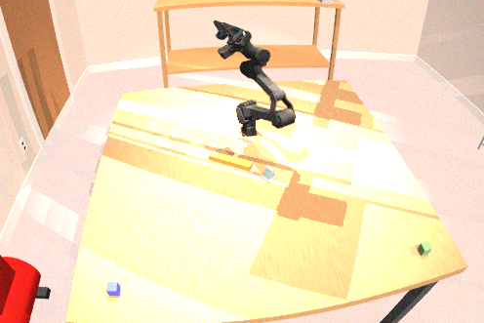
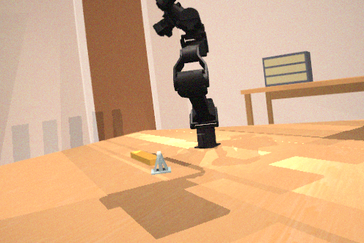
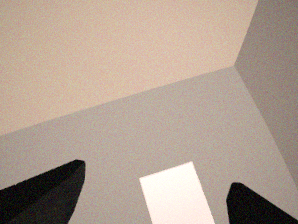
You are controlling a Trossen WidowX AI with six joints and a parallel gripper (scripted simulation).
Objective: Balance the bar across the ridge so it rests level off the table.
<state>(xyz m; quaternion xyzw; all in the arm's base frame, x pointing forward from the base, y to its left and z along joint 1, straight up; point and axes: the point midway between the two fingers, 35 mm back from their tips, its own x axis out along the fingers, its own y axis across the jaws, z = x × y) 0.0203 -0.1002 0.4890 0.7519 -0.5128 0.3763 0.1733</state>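
Right now my gripper tip is 51 cm above the yellow bar, 16 cm short of it and 2 cm to the right of it. Round my gripper tip: green cube (71 cm ahead, 62 cm to the left, 50 cm below); blue cube (71 cm ahead, 50 cm below, 38 cm to the right).
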